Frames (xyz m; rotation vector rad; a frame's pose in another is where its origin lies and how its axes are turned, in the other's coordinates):
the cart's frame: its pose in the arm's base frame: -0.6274 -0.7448 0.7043 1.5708 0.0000 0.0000
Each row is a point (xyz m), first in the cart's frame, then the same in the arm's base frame.
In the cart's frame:
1: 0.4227 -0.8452 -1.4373
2: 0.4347 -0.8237 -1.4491
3: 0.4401 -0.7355 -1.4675
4: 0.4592 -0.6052 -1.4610
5: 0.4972 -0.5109 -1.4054
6: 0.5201 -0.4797 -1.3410
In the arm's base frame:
1: -0.2047 0.6925 -0.1409
2: -0.1927 0.7043 -0.1194
3: -0.1873 0.7227 -0.0312
4: -0.1682 0.7162 0.0991
5: -0.1302 0.6606 0.1934
6: -0.1073 0.5962 0.2246

